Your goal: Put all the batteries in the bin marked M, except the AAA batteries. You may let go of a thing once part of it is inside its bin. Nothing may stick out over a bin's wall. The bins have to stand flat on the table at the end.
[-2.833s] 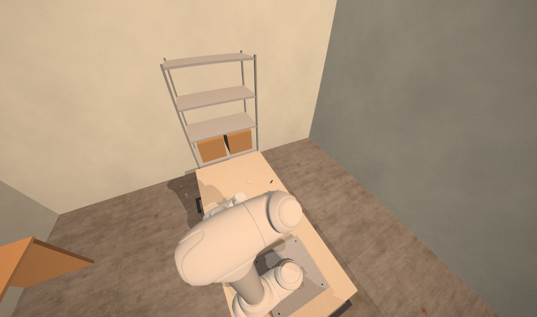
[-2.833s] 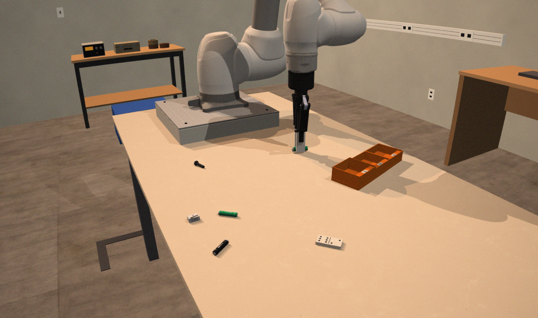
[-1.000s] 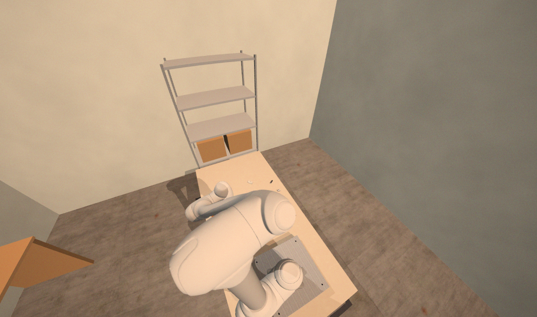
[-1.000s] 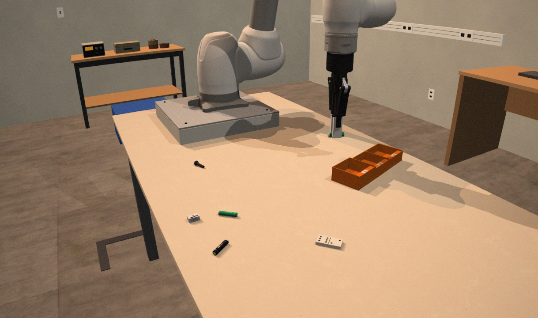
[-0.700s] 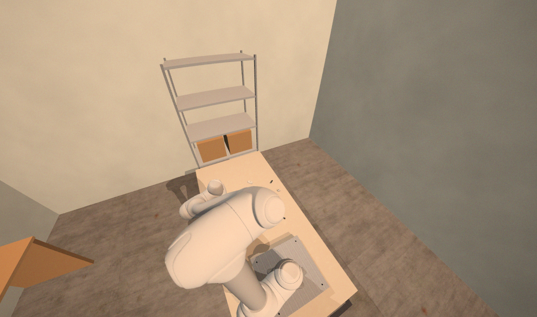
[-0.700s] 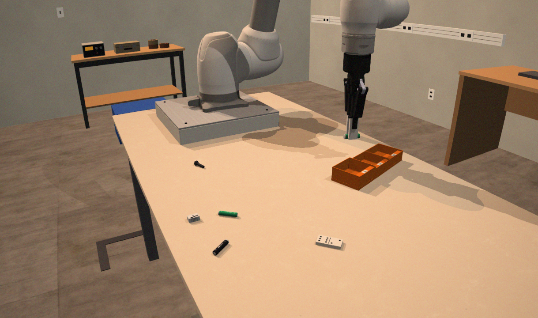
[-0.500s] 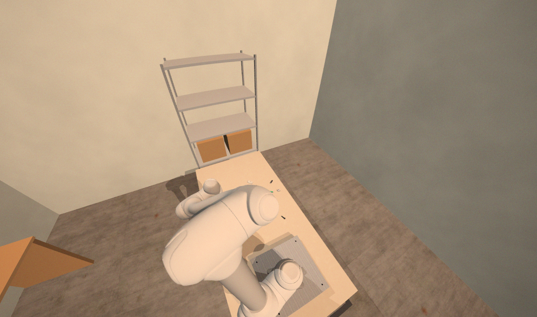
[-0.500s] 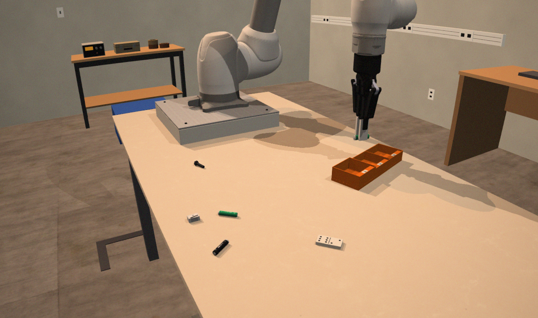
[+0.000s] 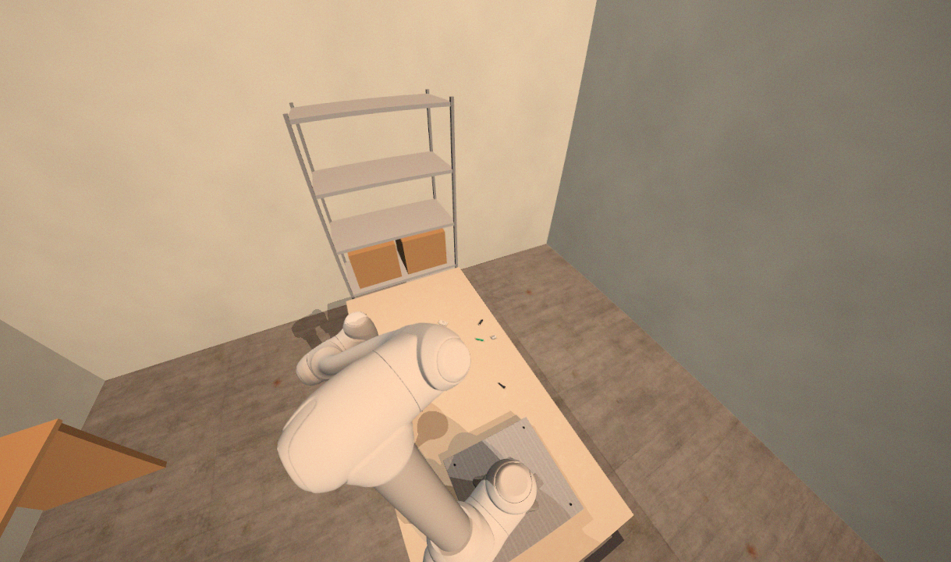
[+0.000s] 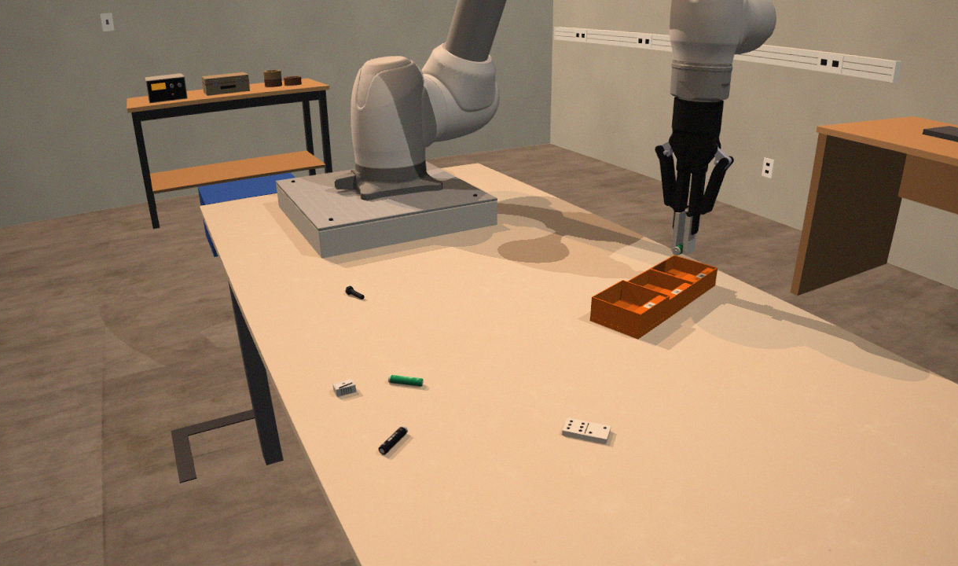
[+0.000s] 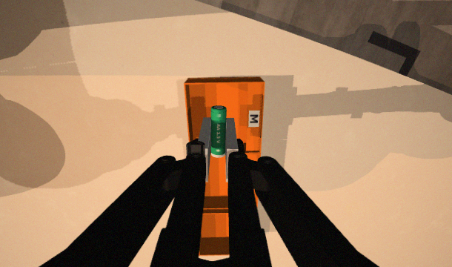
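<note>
Now: hand 40 mm short of the orange three-compartment tray, 80 mm to the left of it and 80 mm above it. Round my hand: small black bolt 200 mm behind, 500 mm to the right, 90 mm below; white domino 270 mm ahead, 360 mm to the right, 90 mm below; green battery 30 mm below.
</note>
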